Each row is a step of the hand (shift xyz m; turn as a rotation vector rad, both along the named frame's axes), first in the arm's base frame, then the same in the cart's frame.
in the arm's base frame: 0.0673 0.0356 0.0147 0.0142 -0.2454 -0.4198
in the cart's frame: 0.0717 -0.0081 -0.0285 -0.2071 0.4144 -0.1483
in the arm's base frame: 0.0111 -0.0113 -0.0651 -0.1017 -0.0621 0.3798
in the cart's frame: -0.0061 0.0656 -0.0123 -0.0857 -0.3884 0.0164
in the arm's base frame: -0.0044 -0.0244 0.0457 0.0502 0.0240 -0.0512
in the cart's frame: -0.0181 -0.0464 -0.0150 0.0470 0.0559 -0.0196
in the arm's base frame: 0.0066 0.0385 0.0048 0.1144 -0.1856 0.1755
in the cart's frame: 0.0338 -0.0034 0.0198 -0.0540 -0.1686 -0.2168
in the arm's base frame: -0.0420 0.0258 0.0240 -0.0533 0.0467 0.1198
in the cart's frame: -0.0059 -0.0270 0.0473 0.0095 -0.1230 0.0644
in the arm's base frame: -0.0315 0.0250 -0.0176 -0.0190 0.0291 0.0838
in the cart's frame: -0.0027 0.0153 0.0411 0.0158 -0.0845 0.0289
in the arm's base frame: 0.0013 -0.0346 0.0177 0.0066 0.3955 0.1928
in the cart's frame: -0.0241 -0.0182 -0.0245 0.3181 -0.1835 0.2424
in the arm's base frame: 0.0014 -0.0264 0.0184 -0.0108 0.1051 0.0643
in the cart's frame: -0.0178 -0.0187 -0.0192 0.0773 -0.0629 0.0732
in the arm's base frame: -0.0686 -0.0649 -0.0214 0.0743 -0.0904 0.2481
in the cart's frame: -0.0952 0.0140 0.0108 -0.0026 -0.2424 -0.1283
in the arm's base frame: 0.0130 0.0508 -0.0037 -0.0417 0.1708 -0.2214
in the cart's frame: 0.0467 0.0058 0.0235 0.0866 0.2203 0.1546
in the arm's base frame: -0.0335 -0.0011 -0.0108 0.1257 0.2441 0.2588
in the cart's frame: -0.0233 0.0078 0.0252 0.2852 -0.2419 0.0501
